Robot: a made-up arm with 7 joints. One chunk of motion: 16 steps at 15 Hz.
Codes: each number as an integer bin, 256 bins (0 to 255) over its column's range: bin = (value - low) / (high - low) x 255, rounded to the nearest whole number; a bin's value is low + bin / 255 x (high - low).
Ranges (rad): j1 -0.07..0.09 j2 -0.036..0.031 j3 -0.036..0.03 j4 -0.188..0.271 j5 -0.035..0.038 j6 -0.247..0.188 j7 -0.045..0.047
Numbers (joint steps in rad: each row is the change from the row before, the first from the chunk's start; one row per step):
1: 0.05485 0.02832 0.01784 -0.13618 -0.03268 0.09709 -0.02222
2: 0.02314 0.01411 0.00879 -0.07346 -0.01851 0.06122 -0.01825
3: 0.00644 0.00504 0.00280 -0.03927 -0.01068 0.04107 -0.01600
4: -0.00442 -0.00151 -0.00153 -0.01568 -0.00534 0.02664 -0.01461
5: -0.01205 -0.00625 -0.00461 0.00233 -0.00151 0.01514 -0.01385
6: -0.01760 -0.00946 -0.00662 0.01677 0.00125 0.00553 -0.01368
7: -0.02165 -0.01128 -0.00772 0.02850 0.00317 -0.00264 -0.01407
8: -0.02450 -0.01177 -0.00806 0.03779 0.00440 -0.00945 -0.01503
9: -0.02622 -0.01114 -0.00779 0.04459 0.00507 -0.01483 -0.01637
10: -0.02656 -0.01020 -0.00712 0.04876 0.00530 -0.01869 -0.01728
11: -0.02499 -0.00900 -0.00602 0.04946 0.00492 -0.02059 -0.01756
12: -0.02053 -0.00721 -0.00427 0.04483 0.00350 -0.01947 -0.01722
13: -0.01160 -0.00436 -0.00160 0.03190 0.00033 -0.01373 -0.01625
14: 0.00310 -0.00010 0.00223 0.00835 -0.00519 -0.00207 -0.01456
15: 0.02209 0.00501 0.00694 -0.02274 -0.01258 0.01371 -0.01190
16: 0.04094 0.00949 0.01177 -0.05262 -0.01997 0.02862 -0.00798
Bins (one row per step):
1: 199 245 208 29 8 202 63
2: 148 191 173 64 58 181 74
3: 122 156 150 83 85 169 80
4: 105 131 133 96 104 160 84
5: 92 113 121 106 117 154 86
6: 84 101 114 114 127 148 87
7: 77 94 109 120 133 143 86
8: 73 92 108 125 138 139 83
9: 70 95 109 129 140 136 79
10: 69 98 112 132 141 134 77
11: 72 103 116 132 139 133 76
12: 79 110 123 129 134 133 77
13: 93 120 133 122 123 137 80
14: 117 137 148 109 104 144 84
15: 147 156 166 92 78 153 92
16: 177 173 185 75 53 162 103

